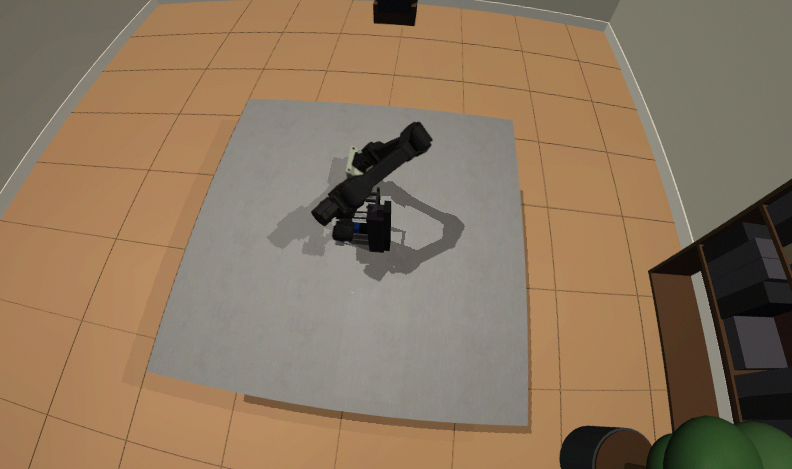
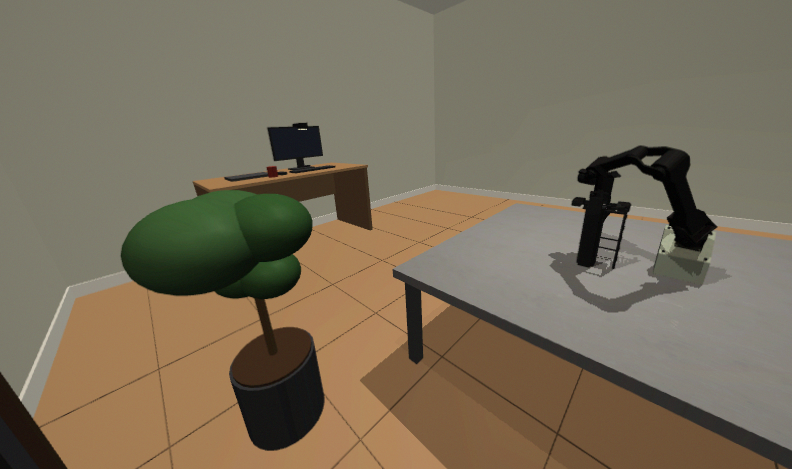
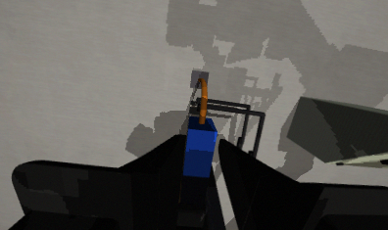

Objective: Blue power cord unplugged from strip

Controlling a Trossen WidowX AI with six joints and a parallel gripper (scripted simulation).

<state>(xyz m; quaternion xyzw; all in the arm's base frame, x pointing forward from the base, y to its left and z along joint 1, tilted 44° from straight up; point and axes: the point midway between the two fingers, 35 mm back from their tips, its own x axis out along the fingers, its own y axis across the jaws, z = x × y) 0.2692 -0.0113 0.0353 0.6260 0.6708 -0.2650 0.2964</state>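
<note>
The blue plug lies 1 cm behind my gripper tip, 3 cm to the left of it and 1 cm below it.
</note>
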